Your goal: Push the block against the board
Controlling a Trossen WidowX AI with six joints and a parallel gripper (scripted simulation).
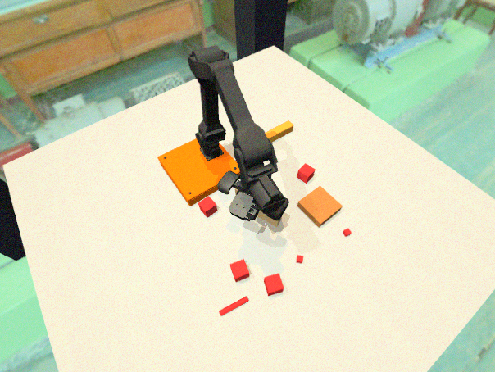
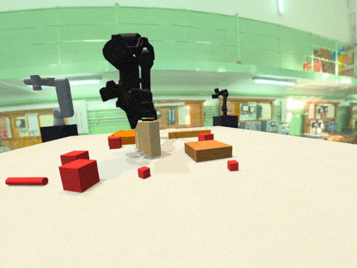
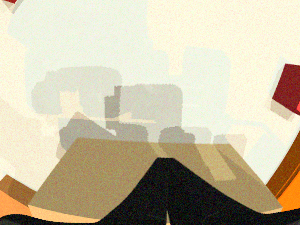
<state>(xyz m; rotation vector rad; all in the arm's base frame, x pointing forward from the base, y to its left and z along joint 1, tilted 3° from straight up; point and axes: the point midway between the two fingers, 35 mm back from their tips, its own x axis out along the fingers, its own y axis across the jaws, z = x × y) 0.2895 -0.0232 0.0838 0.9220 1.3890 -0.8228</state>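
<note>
The tan board is 3 cm to the left of my gripper tip, 3 cm below it and 2 cm behind it. The rest, counted from my gripper tip: red rod: 18 cm to the right, 18 cm ahead, 7 cm below; then orange-brown square block: 20 cm to the left, 8 cm ahead, 6 cm below; then long orange board: 25 cm behind, 23 cm to the left, 6 cm below.
</note>
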